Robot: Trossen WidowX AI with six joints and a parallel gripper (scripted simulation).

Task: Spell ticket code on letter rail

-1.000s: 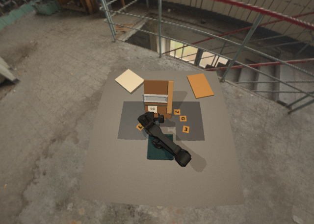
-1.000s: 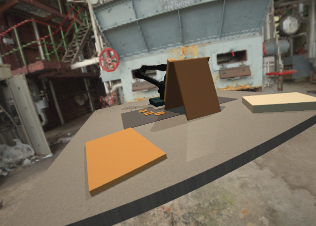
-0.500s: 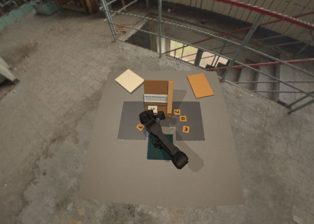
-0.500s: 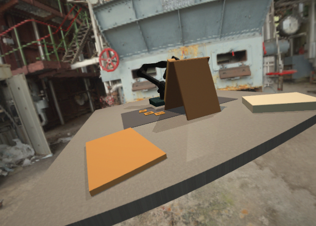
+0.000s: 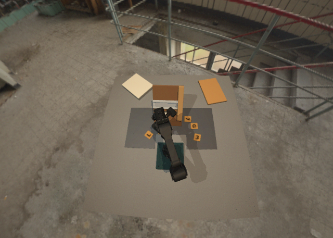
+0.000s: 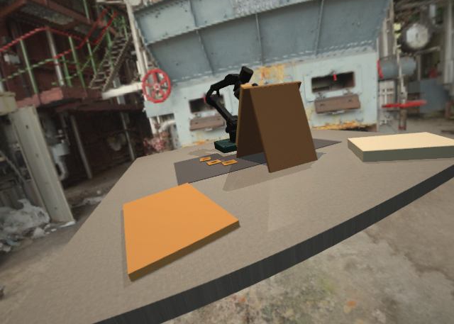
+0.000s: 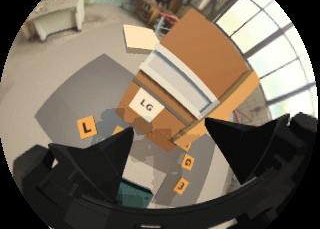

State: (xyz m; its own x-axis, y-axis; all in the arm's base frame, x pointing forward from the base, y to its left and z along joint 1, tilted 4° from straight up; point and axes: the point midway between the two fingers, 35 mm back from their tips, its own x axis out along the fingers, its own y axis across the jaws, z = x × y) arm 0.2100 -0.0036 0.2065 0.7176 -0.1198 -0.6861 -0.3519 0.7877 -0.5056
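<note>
Now: gripper tip 40 mm past the orange tile marked g, 240 mm to the left of it and 200 mm above it. The rest, counted from my gripper tip: orange tile marked l: 50 mm behind, 160 mm to the left, 200 mm below; white ticket: 70 mm ahead, 20 mm to the left, 120 mm below; dark mat: 50 mm behind, 30 mm to the right, 200 mm below.
</note>
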